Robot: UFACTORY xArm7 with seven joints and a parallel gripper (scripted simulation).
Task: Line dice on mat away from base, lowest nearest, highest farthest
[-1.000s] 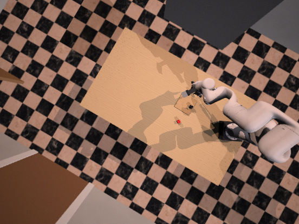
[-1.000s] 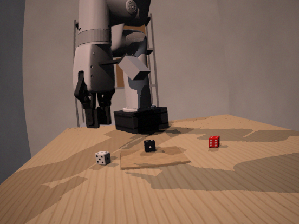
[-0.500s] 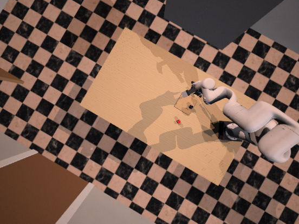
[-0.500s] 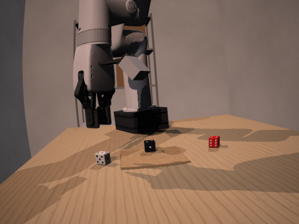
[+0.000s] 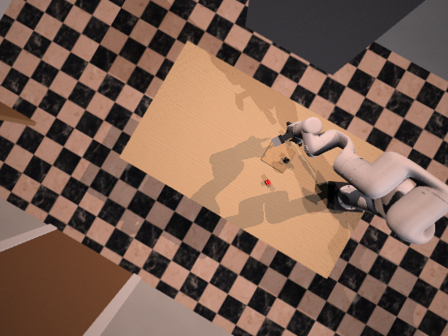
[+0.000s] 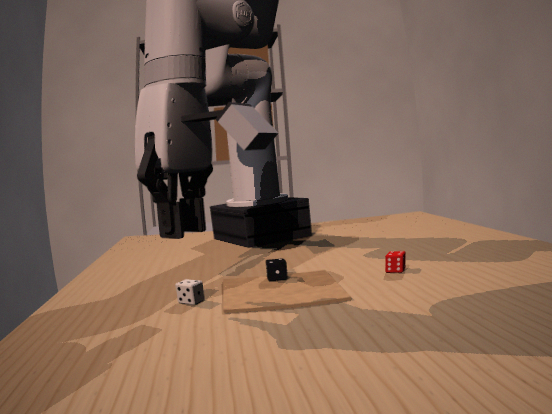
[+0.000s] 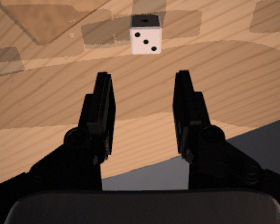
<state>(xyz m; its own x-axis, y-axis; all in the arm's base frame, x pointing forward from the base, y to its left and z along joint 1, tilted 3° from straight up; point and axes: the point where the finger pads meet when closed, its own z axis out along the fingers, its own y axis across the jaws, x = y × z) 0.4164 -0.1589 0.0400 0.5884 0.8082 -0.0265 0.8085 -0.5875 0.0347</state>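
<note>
Right now the white die is 90 mm below my hand. Also, from my hand: thin mat (10 mm behind, 110 mm to the left, 100 mm below); red die (10 mm behind, 270 mm to the left, 90 mm below); black die (50 mm behind, 120 mm to the left, 80 mm below).
</note>
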